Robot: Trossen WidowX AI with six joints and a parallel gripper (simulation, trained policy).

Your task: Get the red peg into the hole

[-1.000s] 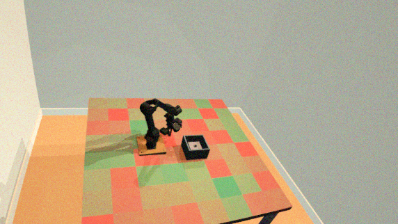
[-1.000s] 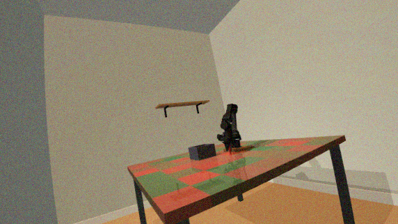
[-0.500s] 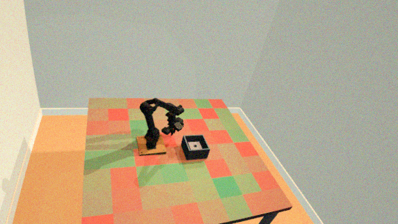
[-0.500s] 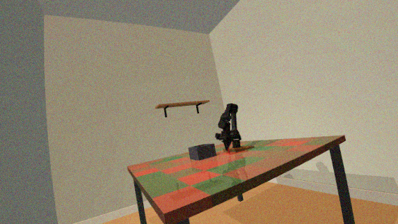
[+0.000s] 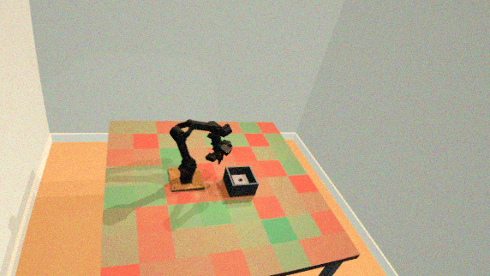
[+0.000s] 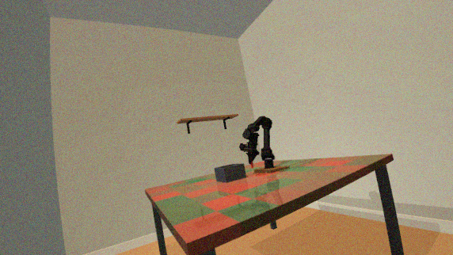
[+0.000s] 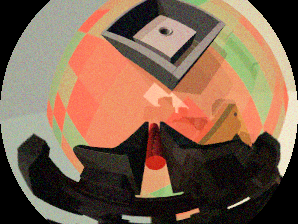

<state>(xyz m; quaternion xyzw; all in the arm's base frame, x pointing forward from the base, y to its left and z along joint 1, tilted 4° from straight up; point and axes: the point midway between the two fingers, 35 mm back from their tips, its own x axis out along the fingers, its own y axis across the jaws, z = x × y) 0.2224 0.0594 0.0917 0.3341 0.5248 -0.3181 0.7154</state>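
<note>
Right now the grey plate is 8 cm ahead of my gripper tip, 14 cm to the right of it and 4 cm below it. From my gripper tip the other things lie so: dark box 8 cm ahead, 14 cm to the right, 6 cm below; red peg 1 cm behind, 1 cm to the left, 1 cm above.
</note>
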